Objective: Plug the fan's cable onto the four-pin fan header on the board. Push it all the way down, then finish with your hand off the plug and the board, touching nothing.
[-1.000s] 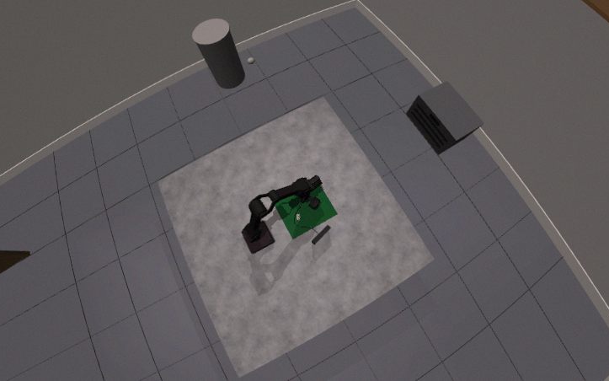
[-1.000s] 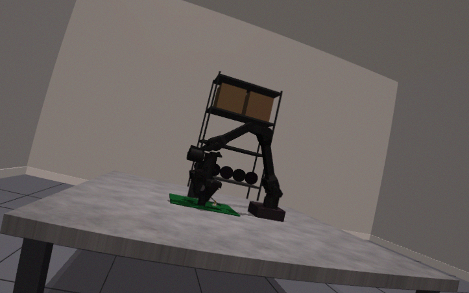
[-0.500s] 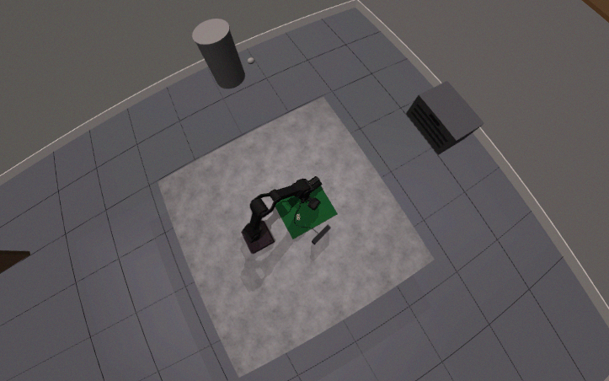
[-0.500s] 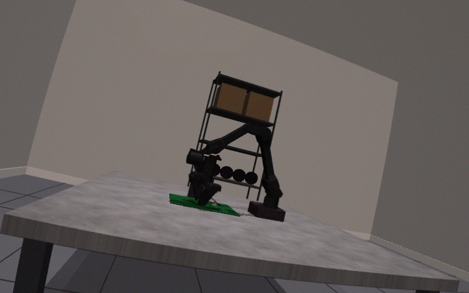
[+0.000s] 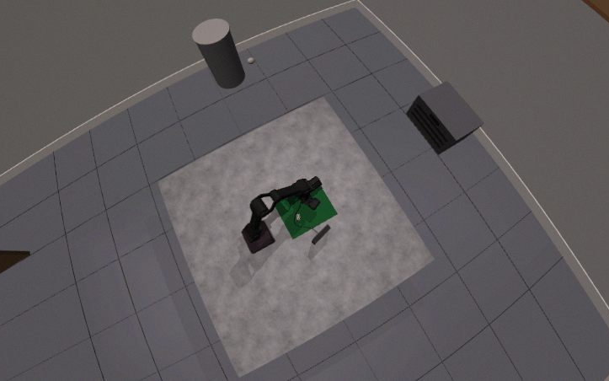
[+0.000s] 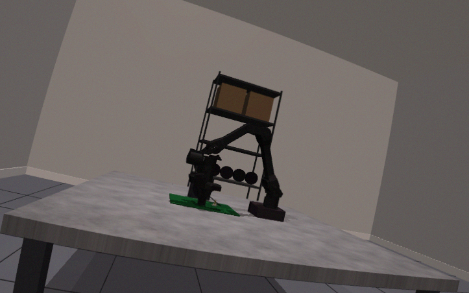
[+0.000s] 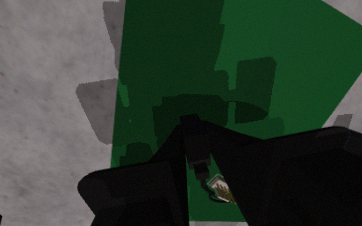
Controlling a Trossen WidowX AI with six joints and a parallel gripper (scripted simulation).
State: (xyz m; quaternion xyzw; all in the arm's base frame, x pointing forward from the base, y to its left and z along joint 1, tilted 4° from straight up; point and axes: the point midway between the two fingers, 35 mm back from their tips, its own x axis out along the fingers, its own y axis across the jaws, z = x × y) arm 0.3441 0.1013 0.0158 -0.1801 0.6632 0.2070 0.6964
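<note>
My gripper tip is 70 mm past the white four-pin header, 80 mm to the left of it and 20 mm above it. The rest, counted from my gripper tip: black fan 220 mm to the right, 40 mm above; black plug 10 mm behind, 10 mm above; green board 10 mm behind, 50 mm to the right, 30 mm below.
</note>
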